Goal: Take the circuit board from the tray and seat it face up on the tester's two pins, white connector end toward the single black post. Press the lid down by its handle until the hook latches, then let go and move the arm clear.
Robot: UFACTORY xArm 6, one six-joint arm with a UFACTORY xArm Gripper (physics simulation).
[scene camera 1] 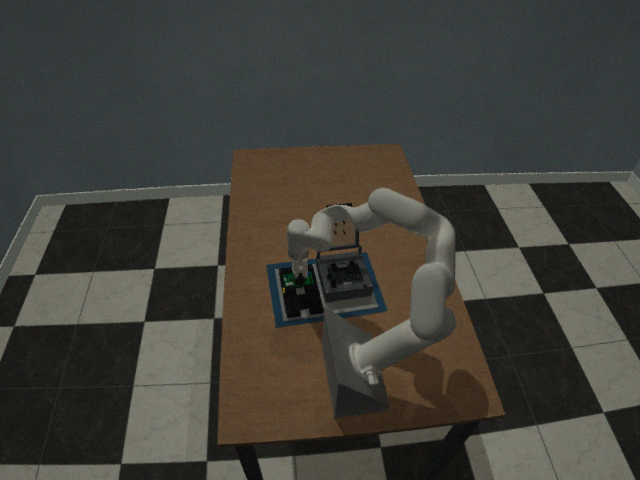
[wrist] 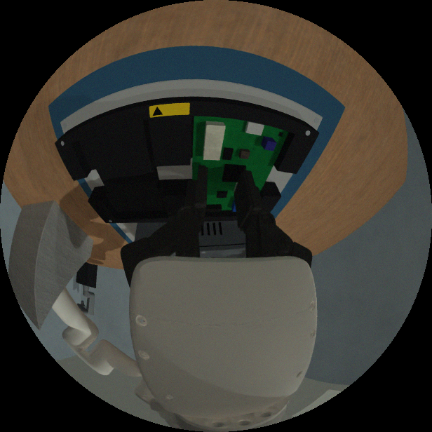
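Pixels of known places: gripper, fingertip midpoint: (scene camera 1: 298, 280); arm's base, origin of the base link: (scene camera 1: 361, 362).
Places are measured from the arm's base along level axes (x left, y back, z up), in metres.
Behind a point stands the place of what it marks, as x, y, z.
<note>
The green circuit board (scene camera 1: 287, 279) @(0.194, -0.441, -0.107) (wrist: 235, 137) lies face up in the black tray (scene camera 1: 302, 305) @(0.149, -0.314, -0.109) (wrist: 115, 145). Its white connector (wrist: 214, 141) is near the tray's middle divider. My gripper (scene camera 1: 300, 279) @(0.152, -0.428, -0.102) (wrist: 221, 179) is open, pointing down over the board with the fingers partly apart and nothing held between them. The fingers hide part of the board. The grey tester (scene camera 1: 346, 295) @(-0.014, -0.334, -0.096) (wrist: 221, 238) stands beside the tray. Its lid (scene camera 1: 338, 248) @(-0.006, -0.505, -0.026) is raised, partly hidden by the arm in the scene view. The two pins, the single post and the hook are too small to tell.
Tray and tester stand on a blue-bordered mat (scene camera 1: 276, 310) @(0.244, -0.313, -0.125) (wrist: 200, 62) on the wooden table (scene camera 1: 268, 372) @(0.285, -0.067, -0.127). The grey wedge-shaped arm base (scene camera 1: 343, 372) @(0.073, 0.070, 0.084) (wrist: 35, 250) stands in front of the mat. The arm arches over the table's right side. A yellow warning label (wrist: 172, 109) is on the tray.
</note>
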